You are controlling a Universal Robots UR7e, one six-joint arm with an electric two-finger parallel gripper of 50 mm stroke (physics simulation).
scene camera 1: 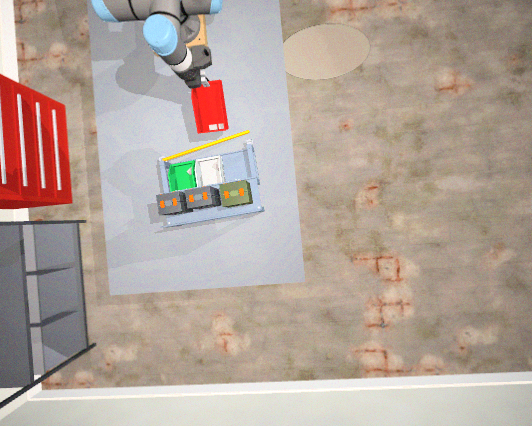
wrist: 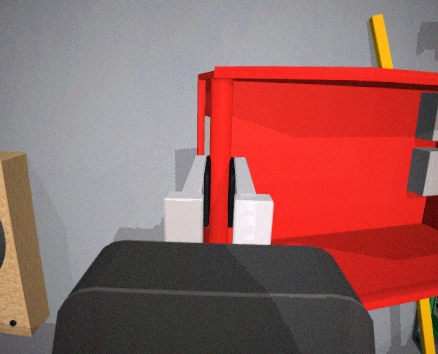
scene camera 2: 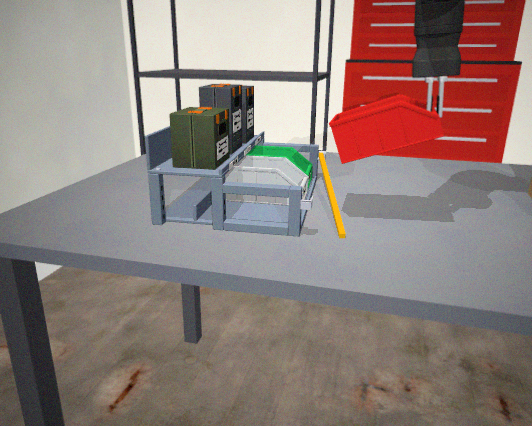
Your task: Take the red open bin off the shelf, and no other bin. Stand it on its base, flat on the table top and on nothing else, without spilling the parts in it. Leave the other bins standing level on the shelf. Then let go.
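Note:
The red open bin hangs in the air above the table top, clear of the shelf. In scene camera 2 it is tilted, its end away from the gripper lower. My gripper is shut on the red bin's rim at the higher end. Light grey block-shaped parts lie in the bin's far end. The green bin and the white bin stand side by side on the shelf, beside a vacant bay.
A yellow bar runs along the shelf's front. An olive box and two dark grey boxes stand on the shelf's rear deck. A wooden block is near the arm's base.

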